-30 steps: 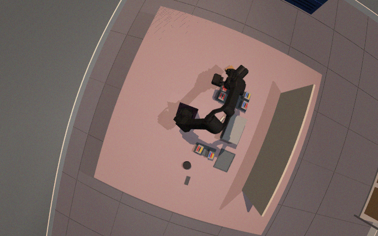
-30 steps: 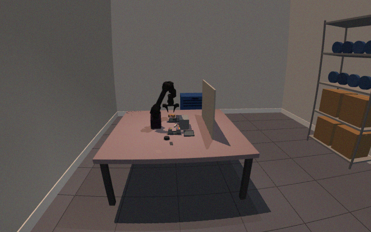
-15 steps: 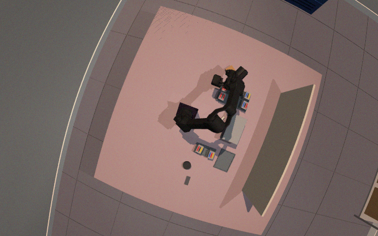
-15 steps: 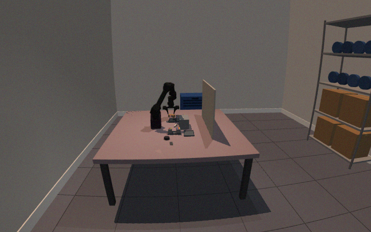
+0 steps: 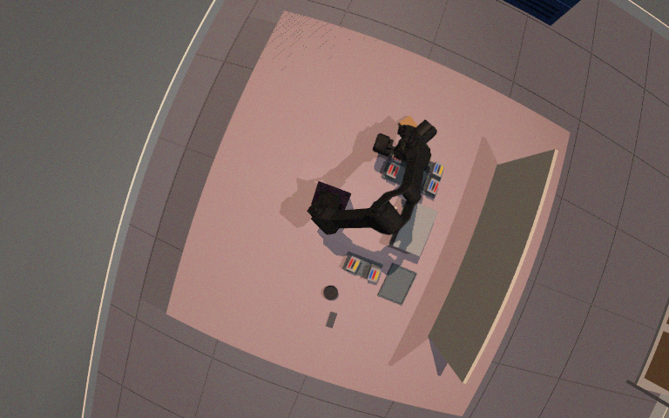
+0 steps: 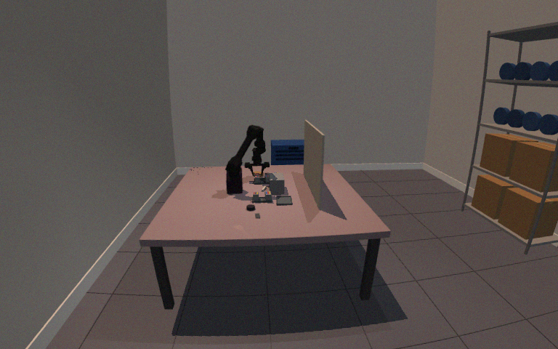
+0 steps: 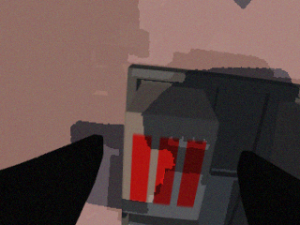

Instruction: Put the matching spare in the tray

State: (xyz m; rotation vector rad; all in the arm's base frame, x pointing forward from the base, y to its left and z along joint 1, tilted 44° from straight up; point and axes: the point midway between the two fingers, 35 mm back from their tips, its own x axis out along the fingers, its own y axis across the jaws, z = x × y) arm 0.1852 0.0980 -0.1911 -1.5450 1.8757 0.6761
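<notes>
Right now the grey tray is 10 cm ahead of my gripper tip, 44 cm to the right of it and 4 cm below it. Round my gripper tip: tall upright board: 34 cm ahead, 27 cm to the right, 18 cm above.
</notes>
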